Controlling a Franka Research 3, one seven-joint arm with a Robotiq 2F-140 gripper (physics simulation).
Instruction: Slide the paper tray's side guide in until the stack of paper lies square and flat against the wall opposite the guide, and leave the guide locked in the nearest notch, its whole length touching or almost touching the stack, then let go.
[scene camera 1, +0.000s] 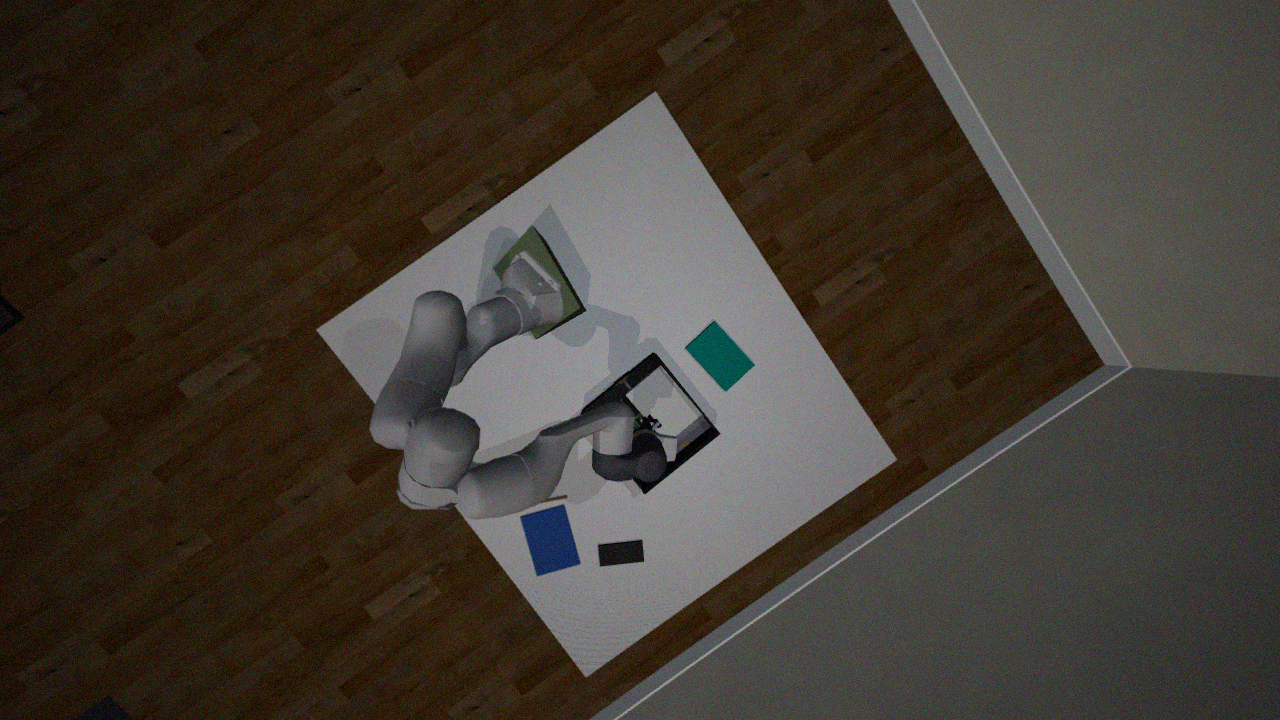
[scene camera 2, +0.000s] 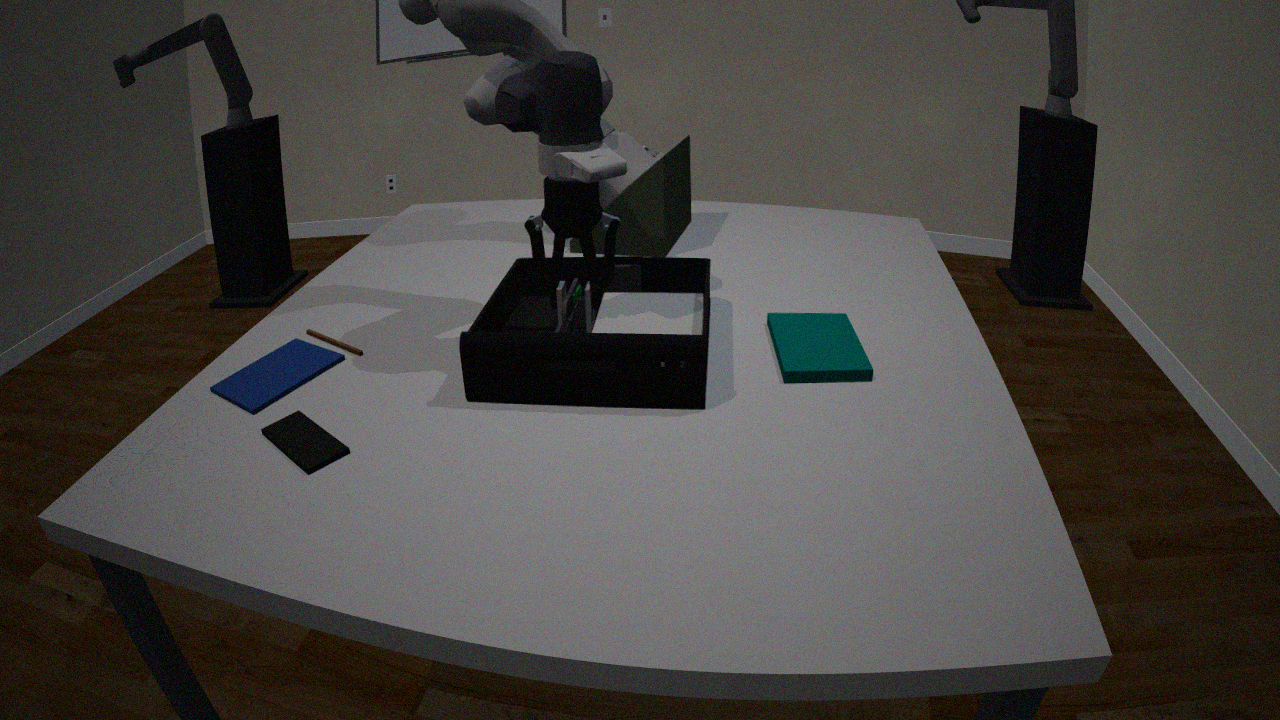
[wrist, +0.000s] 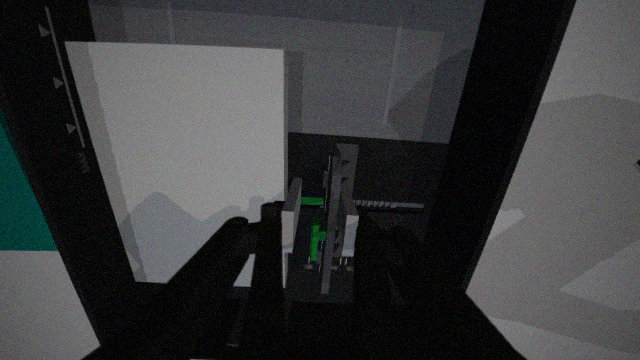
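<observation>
The black paper tray (scene camera 1: 640, 365) (scene camera 2: 586, 371) (wrist: 500, 125) stands on the table. The white stack of paper (scene camera 1: 666, 402) (scene camera 2: 648, 313) (wrist: 190, 135) lies flat in it, its left edge along the left wall in the wrist view. The grey upright side guide (wrist: 334, 200), with green parts, stands right of the stack, with a gap between them. My gripper (scene camera 1: 651, 422) (scene camera 2: 574, 306) (wrist: 318, 194) is partly open inside the tray. Its fingers stand on both sides of the guide, not clamped on it; the left pad is between stack and guide. The guide's near end and its lock are partly hidden.
A teal book (scene camera 1: 719, 356) (scene camera 2: 819, 346) (wrist: 22, 200) lies beside the tray's stack side. A blue book (scene camera 1: 550, 540) (scene camera 2: 278, 374), a dark flat block (scene camera 1: 621, 552) (scene camera 2: 305, 441) and a brown stick (scene camera 2: 334, 342) lie on the other side. A green slanted board (scene camera 2: 657, 210) stands behind.
</observation>
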